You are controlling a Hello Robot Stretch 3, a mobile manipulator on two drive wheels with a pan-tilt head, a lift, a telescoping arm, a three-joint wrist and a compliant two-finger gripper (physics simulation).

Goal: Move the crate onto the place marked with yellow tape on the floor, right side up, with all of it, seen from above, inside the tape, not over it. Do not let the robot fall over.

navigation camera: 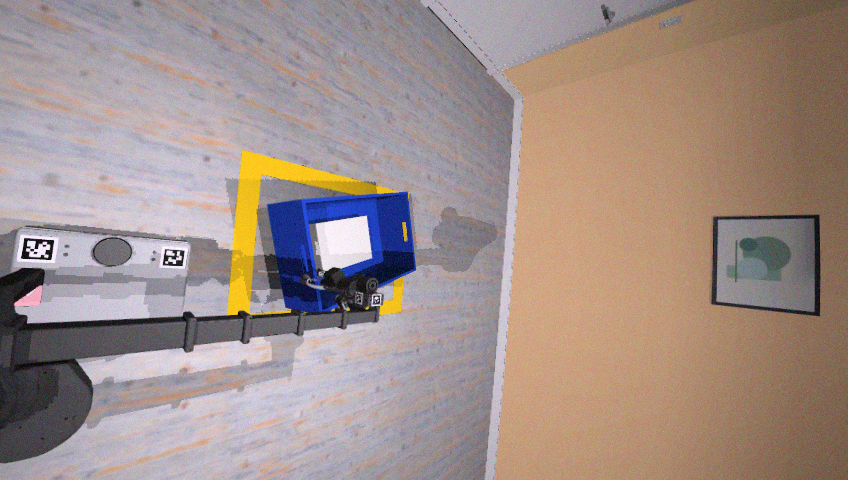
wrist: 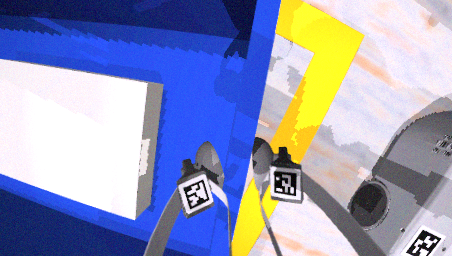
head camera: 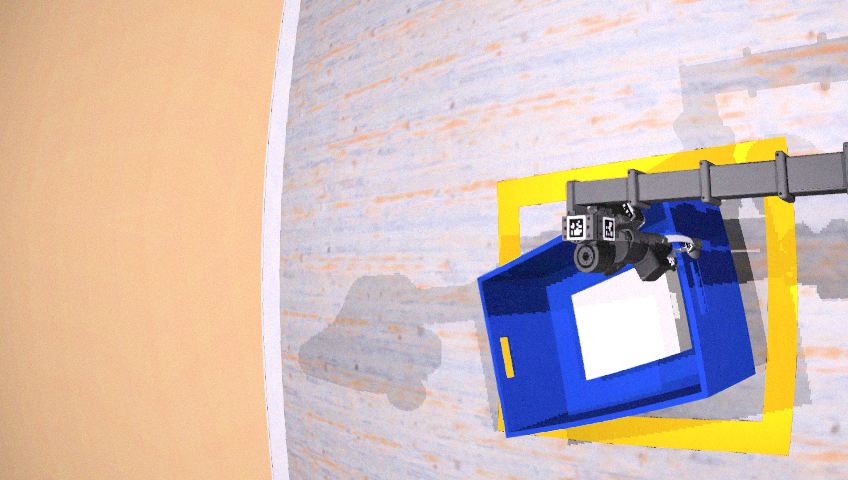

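Pixels of known places: gripper, between the fingertips: (navigation camera: pixel 308 275) (head camera: pixel 689 255); robot's base, origin of its link: (navigation camera: pixel 113 250).
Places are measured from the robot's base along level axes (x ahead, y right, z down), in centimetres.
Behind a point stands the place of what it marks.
Note:
A blue crate (head camera: pixel 726 333) @(x 11.7, y 43.2, z -20.3 cm) (navigation camera: pixel 288 237) @(x 9.5, y 43.9, z -20.4 cm) (wrist: pixel 190 110) with its open top up hangs low above the floor, its shadow apart from it. A white block (head camera: pixel 630 327) @(x 11.6, y 71.6, z -11.8 cm) (navigation camera: pixel 348 243) @(x 10.3, y 74.8, z -11.5 cm) (wrist: pixel 75 130) lies in it. The yellow tape (head camera: pixel 779 356) @(x 18.7, y 35.8, z -0.1 cm) (navigation camera: pixel 245 226) @(x 12.4, y 35.4, z -0.1 cm) (wrist: pixel 320 95) is a rectangle underneath. In the head view the crate stands askew to it and its left end covers the left strip and reaches past it. My gripper (head camera: pixel 683 254) @(x -3.1, y 50.0, z -26.1 cm) (navigation camera: pixel 313 276) @(x -3.1, y 50.0, z -26.1 cm) (wrist: pixel 233 157) @(x -3.1, y 50.0, z -26.1 cm) is shut on the crate's near wall, one finger inside, one outside. The wall's lower edge is hidden.
My extended arm (head camera: pixel 737 178) @(x -10.6, y 26.8, z -62.0 cm) (navigation camera: pixel 273 324) @(x -10.2, y 25.5, z -62.0 cm) reaches over the tape's edge. My base (navigation camera: pixel 124 291) @(x -10.0, y 3.3, z -16.0 cm) is on the near side of the tape. A tan room wall (head camera: pixel 136 237) @(x -12.1, y 250.5, z -71.6 cm) (navigation camera: pixel 595 356) @(x -53.7, y 250.2, z -79.8 cm) with a white skirting stands beyond the crate; a framed picture (navigation camera: pixel 765 237) @(x 36.4, y 248.3, z -166.3 cm) hangs on it.

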